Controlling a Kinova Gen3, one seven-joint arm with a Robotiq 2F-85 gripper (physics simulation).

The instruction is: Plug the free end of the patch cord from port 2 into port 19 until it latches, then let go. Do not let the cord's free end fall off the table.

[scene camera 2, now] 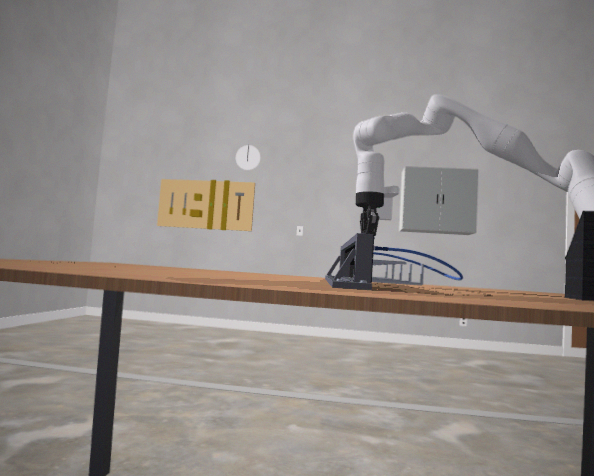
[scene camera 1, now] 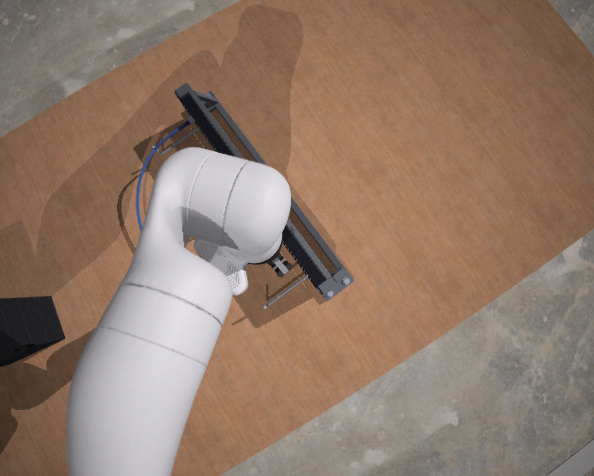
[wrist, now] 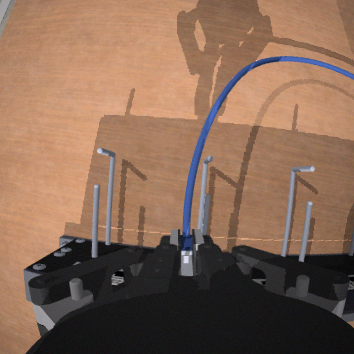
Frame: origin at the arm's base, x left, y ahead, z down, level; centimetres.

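Seen in the pictures: gripper, between the fingertips: (wrist: 185, 240).
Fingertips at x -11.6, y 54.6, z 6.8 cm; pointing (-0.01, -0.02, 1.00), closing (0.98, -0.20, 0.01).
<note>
Pixels of each thing's top centre, then the offset from my fingertips to it. "spot": a spot on its surface instead. Level surfaces: height alone.
- plug, centre of its top: (wrist: 185, 267) dx +0.3, dy +1.7, dz -0.9 cm
- dark patch panel, centre of its top: (wrist: 331, 275) (scene camera 1: 236, 191) (scene camera 2: 366, 242) dx +11.7, dy +0.6, dz -2.1 cm
- guide rod, a spot on its surface: (wrist: 204, 195) spot: dx +1.0, dy -3.5, dz +2.5 cm
- wooden table, height of its surface: dz +8.0 cm
My gripper (scene camera 1: 281, 265) (scene camera 2: 368, 233) (wrist: 185, 240) is shut on the plug at the cord's free end. The plug (wrist: 186, 259) has a clear tip and a blue boot and points toward the panel. The blue patch cord (scene camera 1: 138, 192) (scene camera 2: 452, 270) (wrist: 196, 157) bows out in a wide arc; its other end enters the panel near the far end in scene camera 1. The dark patch panel (scene camera 1: 310, 267) (scene camera 2: 365, 260) (wrist: 50, 257) stands upright on its frame, with the fingers close against its cord side. Port 19 and its number are hidden; I cannot tell how deep the plug sits.
Thin grey cable-guide rods (scene camera 1: 285, 292) (scene camera 2: 422, 274) (wrist: 111, 200) stick out from the panel's cord side. One guide rod (wrist: 204, 195) stands right beside the held cord. The wooden table (scene camera 1: 425, 150) (scene camera 2: 200, 285) (wrist: 45, 150) carries the panel. The black robot base (scene camera 1: 27, 325) (scene camera 2: 582, 260) stands at the table's other side.
</note>
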